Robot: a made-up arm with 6 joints.
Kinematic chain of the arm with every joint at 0, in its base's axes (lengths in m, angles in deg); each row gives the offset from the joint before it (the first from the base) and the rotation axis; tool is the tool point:
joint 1: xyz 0 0 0.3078 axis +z
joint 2: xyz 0 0 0 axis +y
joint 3: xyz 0 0 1.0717 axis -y
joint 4: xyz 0 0 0 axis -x
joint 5: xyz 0.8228 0 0 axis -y
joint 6: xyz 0 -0.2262 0 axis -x
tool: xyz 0 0 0
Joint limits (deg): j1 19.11..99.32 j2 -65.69..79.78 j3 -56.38..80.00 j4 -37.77..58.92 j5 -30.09..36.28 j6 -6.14..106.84
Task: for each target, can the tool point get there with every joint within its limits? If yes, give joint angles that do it. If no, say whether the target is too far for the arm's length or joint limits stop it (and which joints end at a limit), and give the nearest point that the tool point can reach.
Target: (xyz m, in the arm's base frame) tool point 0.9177 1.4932 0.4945
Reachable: yes | joints 65.54 64.05 48.47 -16.33 19.87 66.71
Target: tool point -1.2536 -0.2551 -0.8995
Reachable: no: joint limits stop it (at a limit: joint 1, joint 2, joint 3, joint 4) | nearest point 0.0188 0.6065 -0.2117 | short by 1.684 m
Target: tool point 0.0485 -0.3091 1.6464
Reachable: yes | joints 54.09 -46.82 3.91 -12.81 28.43 52.09
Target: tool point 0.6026 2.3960 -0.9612
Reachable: no: too far | nearest point 0.4015 1.5965 -0.1100 | short by 1.185 m
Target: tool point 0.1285 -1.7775 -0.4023
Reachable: no: joint limits stop it (at a limit: joint 2, joint 3, joint 4) | nearest point 0.1276 -1.7648 1.0528 | short by 1.455 m
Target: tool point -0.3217 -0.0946 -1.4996
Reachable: no: joint limits stop it (at a limit: joint 1, joint 2, joint 4) | nearest point 0.0103 0.6585 -0.2431 | short by 1.502 m
